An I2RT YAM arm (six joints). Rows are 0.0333 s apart.
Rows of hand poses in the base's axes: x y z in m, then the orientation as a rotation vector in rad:
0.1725 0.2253 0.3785 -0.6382 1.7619 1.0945
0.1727 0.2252 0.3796 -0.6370 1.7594 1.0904
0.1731 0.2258 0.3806 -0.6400 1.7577 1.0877
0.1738 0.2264 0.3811 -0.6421 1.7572 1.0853
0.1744 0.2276 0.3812 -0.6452 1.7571 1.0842
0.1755 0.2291 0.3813 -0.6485 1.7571 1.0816
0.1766 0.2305 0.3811 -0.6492 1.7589 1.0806
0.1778 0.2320 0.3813 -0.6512 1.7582 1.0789
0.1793 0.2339 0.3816 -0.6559 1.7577 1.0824
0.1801 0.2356 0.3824 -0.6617 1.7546 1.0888
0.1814 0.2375 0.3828 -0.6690 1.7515 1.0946
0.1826 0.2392 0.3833 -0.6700 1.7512 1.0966
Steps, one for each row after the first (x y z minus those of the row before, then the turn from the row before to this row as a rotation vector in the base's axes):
0.0002 -0.0001 0.0011 -0.0002 -0.0036 -0.0031
0.0004 0.0006 0.0010 -0.0018 -0.0032 0.0005
0.0007 0.0006 0.0005 -0.0018 -0.0020 0.0001
0.0006 0.0012 0.0001 -0.0018 -0.0012 0.0015
0.0011 0.0015 0.0001 -0.0027 -0.0019 0.0008
0.0011 0.0014 -0.0002 -0.0017 0.0008 0.0000
0.0012 0.0015 0.0002 -0.0014 -0.0018 0.0004
0.0015 0.0019 0.0003 -0.0001 0.0003 0.0050
0.0008 0.0017 0.0008 0.0022 -0.0006 0.0073
0.0013 0.0019 0.0004 0.0012 -0.0012 0.0080
0.0012 0.0017 0.0005 0.0007 0.0005 0.0017

